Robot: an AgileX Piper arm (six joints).
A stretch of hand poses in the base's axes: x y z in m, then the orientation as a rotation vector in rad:
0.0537 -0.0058 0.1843 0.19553 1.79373 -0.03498
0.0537 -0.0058 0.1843 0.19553 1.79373 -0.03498
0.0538 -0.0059 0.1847 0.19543 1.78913 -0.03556
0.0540 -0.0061 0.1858 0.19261 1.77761 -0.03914
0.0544 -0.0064 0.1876 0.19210 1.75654 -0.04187
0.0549 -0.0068 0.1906 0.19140 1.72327 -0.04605
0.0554 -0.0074 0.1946 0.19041 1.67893 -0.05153
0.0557 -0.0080 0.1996 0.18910 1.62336 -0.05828
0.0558 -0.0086 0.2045 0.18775 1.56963 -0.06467
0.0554 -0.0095 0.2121 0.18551 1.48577 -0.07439
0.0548 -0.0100 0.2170 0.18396 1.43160 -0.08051
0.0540 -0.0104 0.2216 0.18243 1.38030 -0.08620
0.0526 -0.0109 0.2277 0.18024 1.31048 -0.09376
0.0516 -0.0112 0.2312 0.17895 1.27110 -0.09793
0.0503 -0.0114 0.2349 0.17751 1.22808 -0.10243
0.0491 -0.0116 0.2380 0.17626 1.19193 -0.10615
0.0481 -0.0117 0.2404 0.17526 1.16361 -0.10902
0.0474 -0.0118 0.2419 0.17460 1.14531 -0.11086
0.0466 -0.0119 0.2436 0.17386 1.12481 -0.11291
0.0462 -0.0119 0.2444 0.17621 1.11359 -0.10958
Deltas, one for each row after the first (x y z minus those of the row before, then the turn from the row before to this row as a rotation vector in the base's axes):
0.0000 0.0000 0.0000 0.00000 0.00000 0.00000
0.0001 -0.0001 0.0004 -0.00074 -0.00453 -0.00054
0.0002 -0.0002 0.0011 -0.00470 -0.01126 -0.00077
0.0004 -0.0003 0.0018 -0.00346 -0.02074 -0.00249
0.0005 -0.0004 0.0030 -0.00534 -0.03275 -0.00397
0.0005 -0.0006 0.0040 -0.00711 -0.04365 -0.00528
0.0003 -0.0006 0.0050 -0.00891 -0.05469 -0.00662
0.0001 -0.0006 0.0049 -0.00862 -0.05287 -0.00639
-0.0004 -0.0009 0.0076 -0.01344 -0.08250 -0.00999
-0.0006 -0.0005 0.0049 -0.00868 -0.05328 -0.00645
-0.0008 -0.0004 0.0046 -0.00822 -0.05045 -0.00611
-0.0014 -0.0005 0.0061 -0.01119 -0.06866 -0.00831
-0.0010 -0.0003 0.0035 -0.00631 -0.03872 -0.00468
-0.0013 -0.0002 0.0037 -0.00689 -0.04229 -0.00513
-0.0012 -0.0002 0.0031 -0.00579 -0.03554 -0.00430
-0.0010 -0.0001 0.0024 -0.00453 -0.02784 -0.00336
-0.0007 -0.0001 0.0015 -0.00293 -0.01799 -0.00217
-0.0008 -0.0001 0.0017 -0.00328 -0.02015 -0.00244
-0.0004 0.0000 0.0008 0.00264 -0.01152 0.00081

